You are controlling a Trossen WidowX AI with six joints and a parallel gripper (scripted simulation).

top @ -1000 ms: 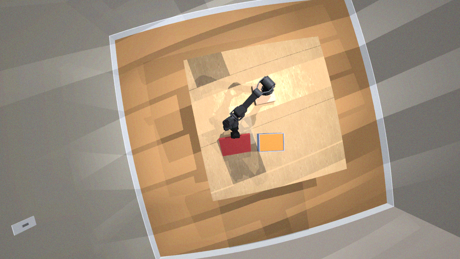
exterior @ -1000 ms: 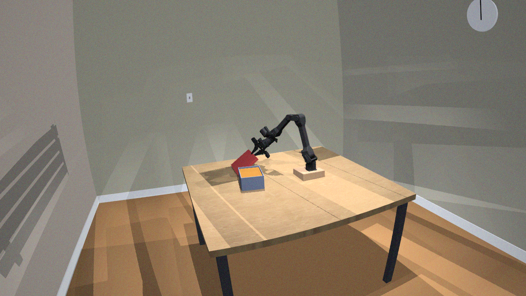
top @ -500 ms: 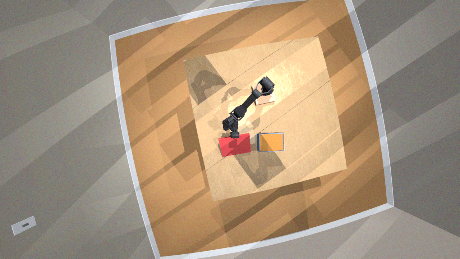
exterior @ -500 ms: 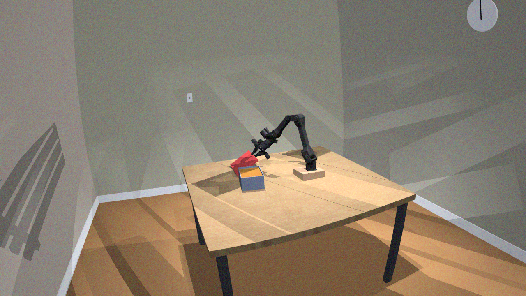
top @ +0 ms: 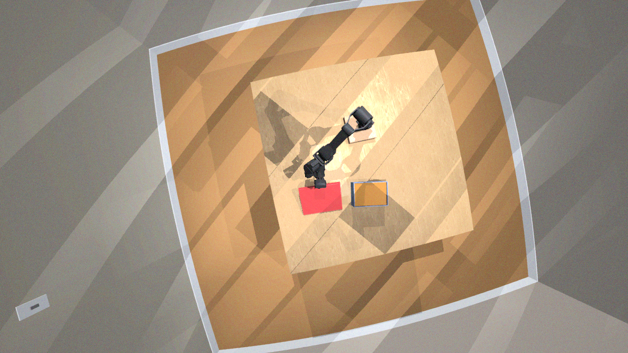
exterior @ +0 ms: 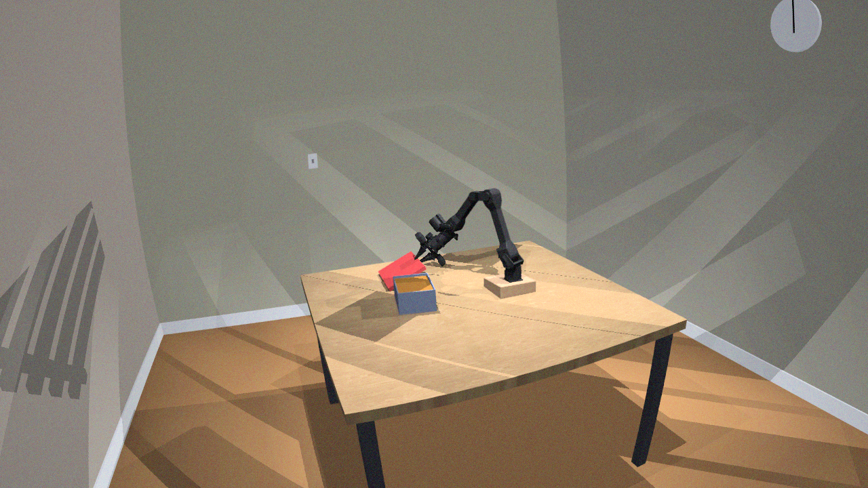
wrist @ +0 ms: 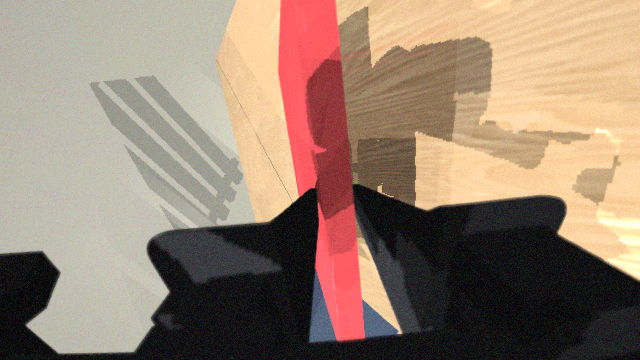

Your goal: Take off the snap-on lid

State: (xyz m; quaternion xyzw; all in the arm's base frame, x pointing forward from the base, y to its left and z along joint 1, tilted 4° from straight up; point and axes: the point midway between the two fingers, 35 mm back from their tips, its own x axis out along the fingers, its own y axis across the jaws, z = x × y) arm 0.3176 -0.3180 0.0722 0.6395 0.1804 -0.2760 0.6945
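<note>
The red lid lies 80 mm ahead of my gripper tip and 30 mm below it. Also, from my gripper tip: blue storage box: 80 mm ahead, 300 mm to the left, 40 mm below.
</note>
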